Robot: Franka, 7 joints.
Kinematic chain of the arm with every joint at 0, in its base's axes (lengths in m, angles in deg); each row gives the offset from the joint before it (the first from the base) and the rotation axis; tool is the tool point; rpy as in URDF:
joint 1: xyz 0 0 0.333 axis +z
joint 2: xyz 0 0 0 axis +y
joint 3: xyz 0 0 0.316 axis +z
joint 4: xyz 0.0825 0 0 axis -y
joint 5: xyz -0.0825 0 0.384 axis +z
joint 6: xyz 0 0 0 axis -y
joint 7: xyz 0.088 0 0 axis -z
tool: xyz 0 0 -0.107 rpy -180 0 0
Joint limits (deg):
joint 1: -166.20..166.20
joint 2: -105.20..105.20
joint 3: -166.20..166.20
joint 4: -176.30..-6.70
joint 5: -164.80..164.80
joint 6: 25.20..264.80
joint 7: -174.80..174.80
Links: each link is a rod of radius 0.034 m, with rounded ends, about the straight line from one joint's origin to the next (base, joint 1, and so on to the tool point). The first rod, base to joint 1, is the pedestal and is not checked.
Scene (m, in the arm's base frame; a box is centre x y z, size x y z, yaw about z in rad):
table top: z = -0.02
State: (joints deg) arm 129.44 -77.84 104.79 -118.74 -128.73 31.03 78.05
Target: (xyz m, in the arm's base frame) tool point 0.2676 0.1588 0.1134
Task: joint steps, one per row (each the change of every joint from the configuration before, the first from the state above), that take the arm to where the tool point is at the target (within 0.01 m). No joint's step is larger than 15 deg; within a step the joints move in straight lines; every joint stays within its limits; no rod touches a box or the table.
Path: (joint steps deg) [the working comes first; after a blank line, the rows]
Joints at the target: 42.26 31.69 9.41 -159.03 -113.55 65.25 78.05
Straight joint move there: clear.

1: -10.90 13.69 -11.92 -5.04 1.90 4.28 0.00
2: -10.89 13.69 -11.93 -5.03 1.90 4.28 0.00
3: -10.90 13.70 -11.92 -5.04 1.89 4.27 0.00
4: -10.90 13.69 -11.92 -5.04 1.90 4.28 0.00
5: -10.90 13.69 -11.92 -5.03 1.90 4.28 0.00
6: -10.89 13.69 -11.93 -5.04 1.90 4.28 0.00
7: -10.90 13.69 -11.92 -5.04 1.89 4.27 0.00
8: -10.90 13.69 -11.92 -5.03 1.90 4.28 0.00

